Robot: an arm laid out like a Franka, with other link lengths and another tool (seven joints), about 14 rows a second.
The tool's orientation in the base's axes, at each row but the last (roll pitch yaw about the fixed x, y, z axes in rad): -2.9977, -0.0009, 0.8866; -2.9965, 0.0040, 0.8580; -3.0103, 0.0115, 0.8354; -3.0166, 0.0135, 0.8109; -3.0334, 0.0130, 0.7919; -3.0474, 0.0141, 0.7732; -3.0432, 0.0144, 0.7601; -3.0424, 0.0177, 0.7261; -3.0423, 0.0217, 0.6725; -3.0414, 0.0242, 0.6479; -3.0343, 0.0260, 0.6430; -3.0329, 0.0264, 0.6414
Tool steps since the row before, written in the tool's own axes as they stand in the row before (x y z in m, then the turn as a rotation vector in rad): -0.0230, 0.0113, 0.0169, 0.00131, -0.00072, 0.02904; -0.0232, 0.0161, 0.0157, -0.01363, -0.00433, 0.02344; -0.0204, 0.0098, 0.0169, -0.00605, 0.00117, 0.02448; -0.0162, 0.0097, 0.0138, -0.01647, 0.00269, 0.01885; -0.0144, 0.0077, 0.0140, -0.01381, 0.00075, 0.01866; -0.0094, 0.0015, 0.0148, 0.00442, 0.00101, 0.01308; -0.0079, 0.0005, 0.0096, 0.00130, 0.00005, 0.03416; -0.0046, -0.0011, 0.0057, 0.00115, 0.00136, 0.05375; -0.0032, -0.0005, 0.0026, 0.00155, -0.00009, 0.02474; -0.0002, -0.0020, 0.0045, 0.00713, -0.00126, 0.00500; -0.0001, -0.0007, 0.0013, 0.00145, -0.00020, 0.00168; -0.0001, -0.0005, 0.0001, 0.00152, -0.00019, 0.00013
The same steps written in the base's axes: -0.0077, -0.0233, -0.0184, -0.00293, 0.00412, -0.02864; -0.0049, -0.0265, -0.0178, -0.01478, -0.00536, -0.02251; -0.0083, -0.0203, -0.0178, -0.00576, -0.00332, -0.02435; -0.0056, -0.0173, -0.0147, -0.01129, -0.01234, -0.01881; -0.0059, -0.0147, -0.0146, -0.01077, -0.00911, -0.01845; -0.0068, -0.0068, -0.0147, 0.00287, 0.00312, -0.01318; -0.0061, -0.0052, -0.0095, -0.00169, 0.00295, -0.03401; -0.0046, -0.0019, -0.0055, -0.00249, 0.00310, -0.05363; -0.0030, -0.0014, -0.0025, -0.00079, 0.00262, -0.02464; -0.0017, 0.0018, -0.0043, 0.00453, 0.00563, -0.00502; -0.0006, 0.0006, -0.0012, 0.00090, 0.00115, -0.00169; -0.0004, 0.0003, 0.0000, 0.00109, 0.00107, -0.00015
